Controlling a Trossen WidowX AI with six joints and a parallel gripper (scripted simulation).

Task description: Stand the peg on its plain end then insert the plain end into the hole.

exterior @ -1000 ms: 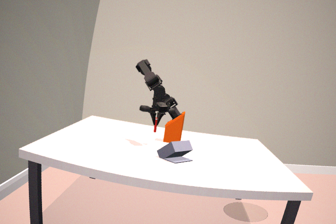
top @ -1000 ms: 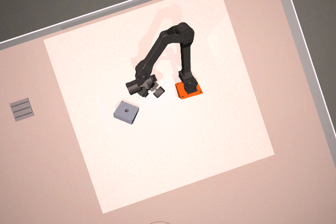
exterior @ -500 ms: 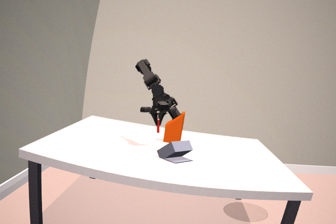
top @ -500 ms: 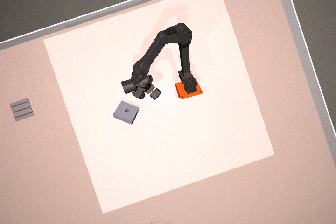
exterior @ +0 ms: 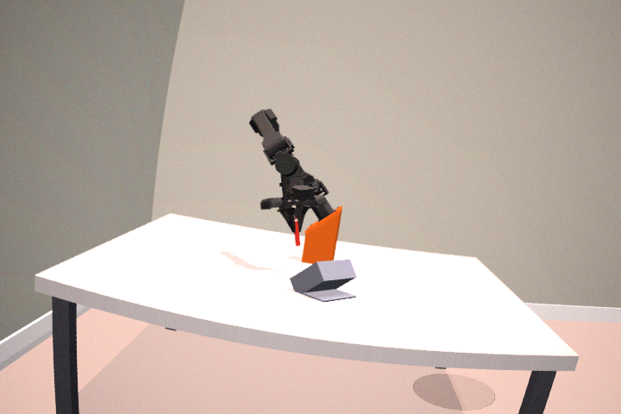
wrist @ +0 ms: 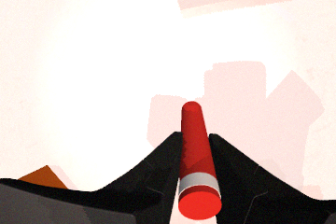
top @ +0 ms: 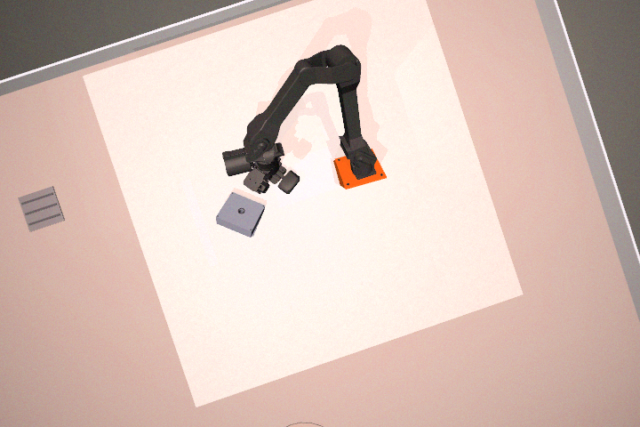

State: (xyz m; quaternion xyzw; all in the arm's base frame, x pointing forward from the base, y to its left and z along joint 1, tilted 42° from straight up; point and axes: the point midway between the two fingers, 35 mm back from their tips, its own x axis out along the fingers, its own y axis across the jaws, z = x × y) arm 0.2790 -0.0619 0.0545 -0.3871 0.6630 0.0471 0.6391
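My gripper tip is now 16 cm short of the grey sloped panel, 10 cm to the right of it and 9 cm above it. The rest, counted from my gripper tip: red peg (2 cm above).
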